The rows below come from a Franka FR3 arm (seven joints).
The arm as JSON. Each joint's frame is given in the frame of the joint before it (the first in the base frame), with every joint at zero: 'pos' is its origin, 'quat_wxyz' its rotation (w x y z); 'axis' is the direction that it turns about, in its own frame. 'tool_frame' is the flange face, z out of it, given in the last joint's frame.
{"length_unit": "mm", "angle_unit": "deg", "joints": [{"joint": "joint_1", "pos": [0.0, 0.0, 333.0], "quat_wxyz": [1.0, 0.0, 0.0, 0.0], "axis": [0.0, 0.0, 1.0]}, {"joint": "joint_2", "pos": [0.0, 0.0, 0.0], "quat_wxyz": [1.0, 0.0, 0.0, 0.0], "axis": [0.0, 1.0, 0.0]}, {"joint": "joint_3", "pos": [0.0, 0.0, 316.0], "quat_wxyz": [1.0, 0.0, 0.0, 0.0], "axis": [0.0, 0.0, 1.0]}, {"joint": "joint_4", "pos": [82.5, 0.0, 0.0], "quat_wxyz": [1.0, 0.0, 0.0, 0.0], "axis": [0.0, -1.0, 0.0]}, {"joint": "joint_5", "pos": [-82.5, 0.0, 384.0], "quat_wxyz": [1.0, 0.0, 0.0, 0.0], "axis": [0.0, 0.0, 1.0]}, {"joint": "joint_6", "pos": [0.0, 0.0, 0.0], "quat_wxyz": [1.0, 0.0, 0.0, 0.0], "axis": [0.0, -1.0, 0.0]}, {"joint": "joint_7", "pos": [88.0, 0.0, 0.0], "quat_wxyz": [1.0, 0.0, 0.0, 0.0], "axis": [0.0, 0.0, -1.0]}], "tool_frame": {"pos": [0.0, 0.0, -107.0], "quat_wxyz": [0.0, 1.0, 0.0, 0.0]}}
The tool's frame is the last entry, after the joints.
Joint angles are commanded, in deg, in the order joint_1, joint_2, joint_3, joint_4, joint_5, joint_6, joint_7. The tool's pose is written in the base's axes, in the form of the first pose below.
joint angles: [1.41, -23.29, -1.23, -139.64, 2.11, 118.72, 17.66]
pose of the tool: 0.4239, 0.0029, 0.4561, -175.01, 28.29, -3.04
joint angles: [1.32, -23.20, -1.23, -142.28, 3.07, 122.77, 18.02]
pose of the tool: 0.4218, 0.0028, 0.4403, -173.75, 29.74, -4.83
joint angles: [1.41, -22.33, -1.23, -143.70, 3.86, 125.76, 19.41]
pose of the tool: 0.4230, 0.0036, 0.4273, -172.51, 32.43, -5.64
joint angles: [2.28, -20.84, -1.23, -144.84, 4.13, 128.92, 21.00]
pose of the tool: 0.4260, 0.0098, 0.4123, -171.94, 33.96, -6.26
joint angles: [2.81, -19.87, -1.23, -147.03, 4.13, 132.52, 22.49]
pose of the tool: 0.4235, 0.0132, 0.3937, -171.57, 35.70, -6.85
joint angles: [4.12, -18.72, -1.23, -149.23, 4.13, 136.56, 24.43]
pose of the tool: 0.4205, 0.0221, 0.3749, -171.17, 36.92, -7.74
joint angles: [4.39, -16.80, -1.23, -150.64, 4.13, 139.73, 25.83]
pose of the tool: 0.4196, 0.0236, 0.3555, -170.91, 38.91, -7.49
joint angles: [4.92, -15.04, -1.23, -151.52, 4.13, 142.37, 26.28]
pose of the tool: 0.4196, 0.0270, 0.3405, -171.02, 39.02, -7.50
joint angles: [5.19, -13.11, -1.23, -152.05, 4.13, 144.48, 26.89]
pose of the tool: 0.4200, 0.0287, 0.3261, -171.10, 39.75, -7.01
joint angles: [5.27, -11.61, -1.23, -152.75, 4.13, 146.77, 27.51]
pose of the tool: 0.4194, 0.0288, 0.3140, -170.96, 40.73, -7.18
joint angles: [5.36, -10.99, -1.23, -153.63, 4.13, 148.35, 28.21]
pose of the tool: 0.4165, 0.0290, 0.3060, -170.76, 41.75, -7.30
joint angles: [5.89, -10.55, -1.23, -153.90, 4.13, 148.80, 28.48]
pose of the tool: 0.4151, 0.0327, 0.3017, -170.94, 41.42, -6.90
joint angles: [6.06, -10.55, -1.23, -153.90, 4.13, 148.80, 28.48]
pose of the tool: 0.4150, 0.0339, 0.3017, -171.00, 41.17, -6.89
